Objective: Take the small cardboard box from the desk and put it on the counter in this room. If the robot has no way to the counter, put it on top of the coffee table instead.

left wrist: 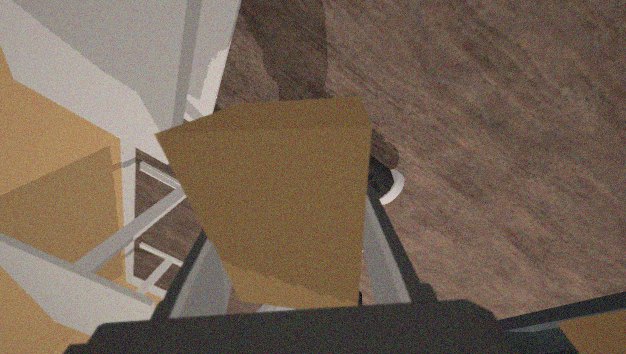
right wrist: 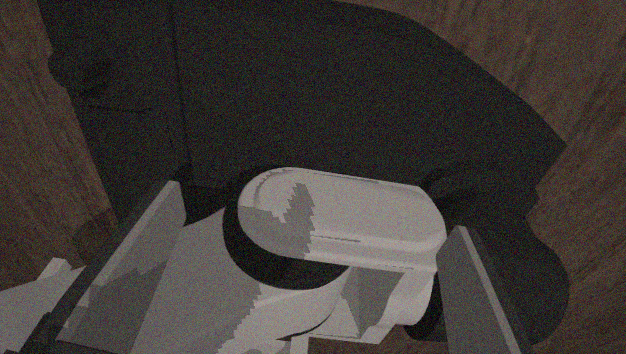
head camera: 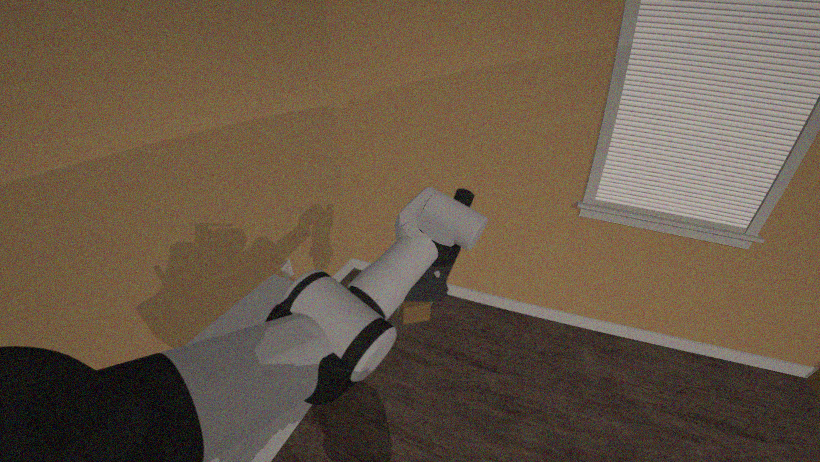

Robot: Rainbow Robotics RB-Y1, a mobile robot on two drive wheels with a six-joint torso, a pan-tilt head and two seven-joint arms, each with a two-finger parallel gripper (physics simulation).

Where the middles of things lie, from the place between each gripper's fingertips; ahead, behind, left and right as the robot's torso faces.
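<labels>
Small cardboard box [left wrist: 279,188] is 1 cm ahead of my left hand and 2 cm above it. By its middle, the box is nearer to my left hand than to my right hand.
My right hand is 45 cm to the right of the box, 52 cm short of it and 49 cm below it.
</labels>
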